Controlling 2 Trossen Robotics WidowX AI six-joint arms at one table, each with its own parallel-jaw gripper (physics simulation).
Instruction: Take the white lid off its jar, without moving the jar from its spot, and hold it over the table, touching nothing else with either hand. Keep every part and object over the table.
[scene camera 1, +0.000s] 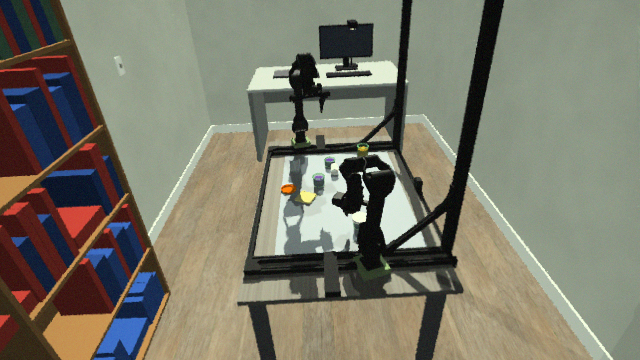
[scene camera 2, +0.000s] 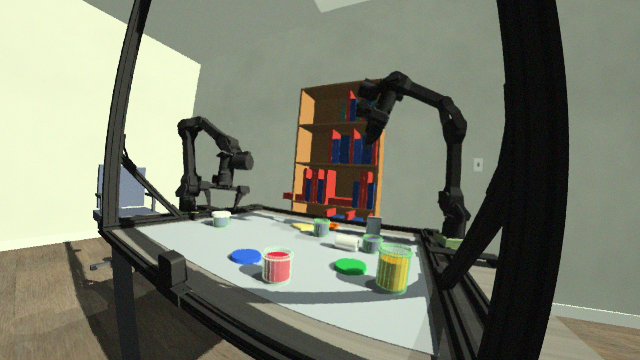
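Pixels of known places: left gripper, fingertip midpoint: (scene camera 1: 357, 218) (scene camera 2: 222, 210); right gripper, fingertip midpoint: (scene camera 1: 312, 114) (scene camera 2: 365, 146); left arm's base, origin of the base link: (scene camera 1: 371, 262) (scene camera 2: 186, 210); right arm's base, origin of the base link: (scene camera 1: 300, 140) (scene camera 2: 453, 236).
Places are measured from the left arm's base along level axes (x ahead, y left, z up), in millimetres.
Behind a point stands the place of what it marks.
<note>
The white lid (scene camera 1: 359, 217) @[x 218, y -53, z 28 mm] (scene camera 2: 221, 214) @[x 234, y -78, z 26 mm] sits on its jar (scene camera 1: 356, 228) @[x 203, y -34, z -12 mm] (scene camera 2: 221, 221) @[x 236, y -81, z 1 mm], which stands upright near the left arm's base. In scene camera 1 the left arm hides part of the jar. My left gripper (scene camera 1: 353, 207) @[x 210, y -42, z 32 mm] (scene camera 2: 223, 200) @[x 210, y -42, z 32 mm] is open and empty, pointing down. In scene camera 2 its spread fingers show above the lid, with a gap; how far it is from the lid in depth is hard to tell. My right gripper (scene camera 1: 321, 105) (scene camera 2: 369, 140) @[x 714, y -28, z 295 mm] is open and empty, high up near the right arm's side.
A red-filled jar (scene camera 2: 277, 267) @[x 548, y -368, z 15 mm], blue lid (scene camera 2: 246, 256) @[x 446, y -286, z -13 mm], green lid (scene camera 2: 350, 266) @[x 680, y -262, z -13 mm] and yellow-filled jar (scene camera 1: 362, 149) @[x 733, y -305, z 45 mm] (scene camera 2: 393, 270) @[x 750, y -349, z 24 mm] stand or lie apart. Two smaller jars (scene camera 1: 318, 181) @[x 558, y 6, z 18 mm] (scene camera 2: 371, 244) @[x 740, y -148, z 6 mm], a white cylinder (scene camera 2: 347, 243) @[x 674, y -139, z 0 mm], an orange lid (scene camera 1: 288, 189) @[x 606, y 145, z -22 mm] and a yellow piece (scene camera 1: 306, 197) @[x 495, y 88, z -14 mm] are mid-table.
</note>
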